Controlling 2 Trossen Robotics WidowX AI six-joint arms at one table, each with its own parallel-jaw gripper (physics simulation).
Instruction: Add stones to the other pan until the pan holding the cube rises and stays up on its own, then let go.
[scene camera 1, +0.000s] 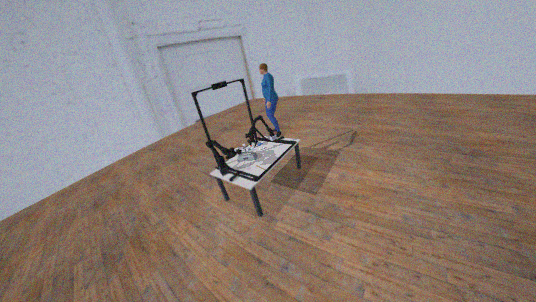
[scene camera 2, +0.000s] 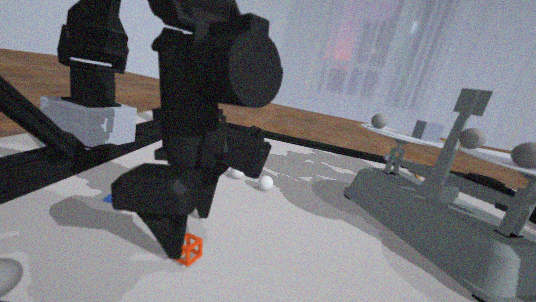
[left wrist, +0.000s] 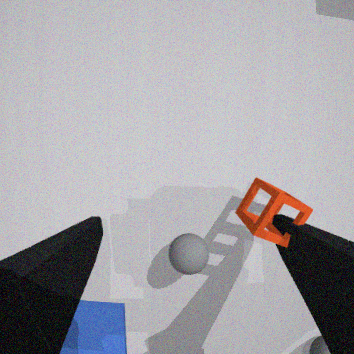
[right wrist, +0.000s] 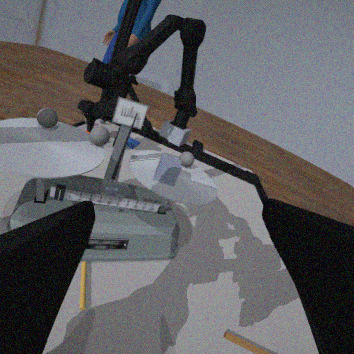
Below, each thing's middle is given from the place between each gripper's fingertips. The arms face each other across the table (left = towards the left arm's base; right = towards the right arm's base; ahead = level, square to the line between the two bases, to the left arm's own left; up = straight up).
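The grey balance scale (right wrist: 131, 222) is 310 mm to the right of my left hand, 200 mm ahead of it and 110 mm above it. The blue flat pad (left wrist: 92, 319) is 100 mm to the left of that same left hand, 60 mm ahead and 10 mm below, while the orange wire cube (left wrist: 255, 224) is 10 mm above my left hand, 10 mm to the right of it and 40 mm behind it.
From my right hand, the orange wire cube is 460 mm to the left, 330 mm behind and 210 mm below. I see the blue flat pad 570 mm to the left of my right hand, 240 mm behind it and 230 mm below it. As for the grey balance scale, it is 160 mm to the left of my right hand, 110 mm below it and 100 mm behind it.
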